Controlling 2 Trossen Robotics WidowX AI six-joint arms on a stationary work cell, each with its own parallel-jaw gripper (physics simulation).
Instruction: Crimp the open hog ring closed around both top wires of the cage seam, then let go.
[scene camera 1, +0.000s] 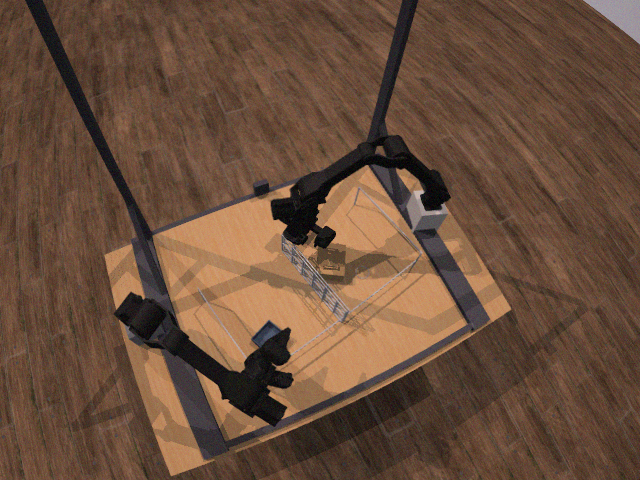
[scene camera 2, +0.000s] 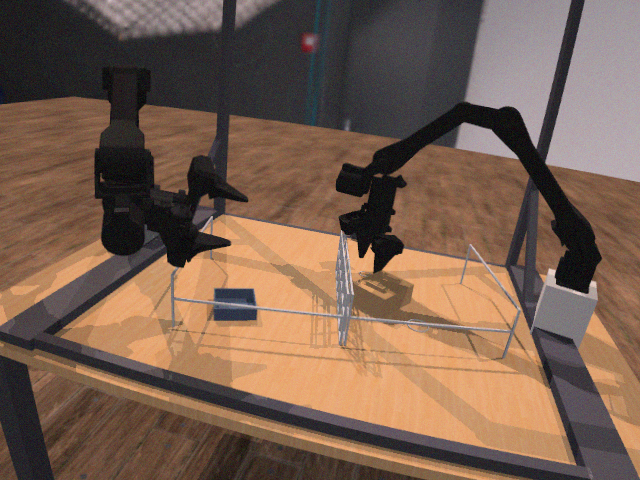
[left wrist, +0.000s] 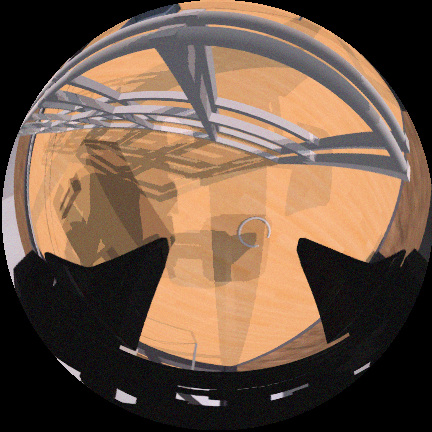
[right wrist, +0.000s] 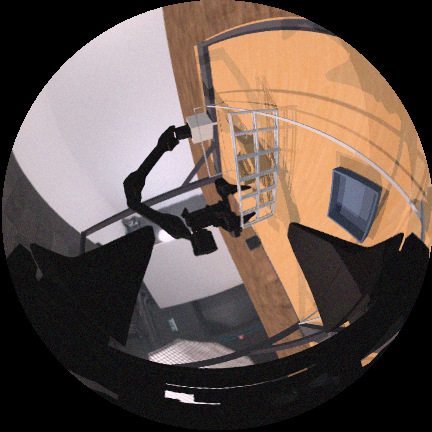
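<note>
The cage seam is two wire mesh panels standing upright side by side. Their top wires curve across the upper part of the left wrist view. A small C-shaped hog ring shows there between the fingertips, apart from both fingers and the wires, its gap toward the lower right. Its height is unclear. My left gripper is open at the far end of the seam. My right gripper is open and raised, well away from the seam.
A tan block stands beside the seam, close to the left gripper. A blue tray lies on the seam's other side. Thin rails run out from the seam both ways. Dark beams edge the table.
</note>
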